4 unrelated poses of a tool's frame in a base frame.
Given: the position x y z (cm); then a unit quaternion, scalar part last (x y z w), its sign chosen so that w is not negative.
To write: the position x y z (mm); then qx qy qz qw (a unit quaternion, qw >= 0). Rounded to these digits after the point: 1 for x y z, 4 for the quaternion.
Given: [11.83 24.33 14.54 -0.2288 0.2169 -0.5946 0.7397]
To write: [118.3 243.3 145.4 -0.2288 0.2169 -0.5946 0.7397]
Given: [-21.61 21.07 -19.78 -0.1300 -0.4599 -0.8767 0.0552]
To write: [-216.1 210.7 -197.8 -0.1300 -0.4599 -0.8767 0.0552]
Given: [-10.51 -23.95 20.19 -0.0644 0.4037 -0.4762 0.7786]
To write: [-105.1 -239.5 201.9 -0.0644 0.4037 -0.4762 0.7786]
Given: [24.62 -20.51 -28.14 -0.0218 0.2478 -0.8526 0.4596]
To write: [246.2 -205.1 -281.4 -0.0218 0.2478 -0.8526 0.4596]
